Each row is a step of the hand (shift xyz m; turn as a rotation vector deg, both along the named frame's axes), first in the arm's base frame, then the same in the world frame.
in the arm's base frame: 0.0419 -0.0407 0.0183 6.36 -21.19 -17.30
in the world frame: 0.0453 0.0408 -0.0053 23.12 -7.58 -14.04
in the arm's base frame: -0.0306 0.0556 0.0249 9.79 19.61 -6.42
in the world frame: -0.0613 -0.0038 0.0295 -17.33 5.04 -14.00
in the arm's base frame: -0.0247 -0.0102 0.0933 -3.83 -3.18 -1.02
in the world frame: -0.0005 0.0388 0.0890 2.61 -3.85 2.05
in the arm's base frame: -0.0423 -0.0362 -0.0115 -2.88 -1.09 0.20
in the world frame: 0.0299 -0.0427 0.0226 0.61 -2.19 2.09
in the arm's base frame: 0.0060 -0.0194 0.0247 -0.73 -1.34 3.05
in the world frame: 0.0183 0.0187 0.0184 0.99 1.25 3.02
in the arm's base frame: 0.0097 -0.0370 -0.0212 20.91 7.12 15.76
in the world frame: 0.0395 -0.0087 -0.0167 -4.89 26.63 -1.73
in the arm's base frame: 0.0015 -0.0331 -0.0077 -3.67 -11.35 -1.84
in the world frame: 0.0334 -0.0062 -0.0018 10.74 -4.86 2.58
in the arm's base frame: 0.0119 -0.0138 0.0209 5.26 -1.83 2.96
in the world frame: 0.0139 0.0213 0.0110 2.41 5.79 -0.66
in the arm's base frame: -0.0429 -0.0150 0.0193 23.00 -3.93 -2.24
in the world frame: 0.0067 -0.0222 0.0436 7.62 16.09 -15.25
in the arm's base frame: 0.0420 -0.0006 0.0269 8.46 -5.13 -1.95
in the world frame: 0.0052 0.0494 -0.0049 6.51 4.93 -5.91
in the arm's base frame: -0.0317 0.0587 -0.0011 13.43 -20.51 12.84
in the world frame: -0.0627 -0.0207 0.0096 21.37 16.90 4.85
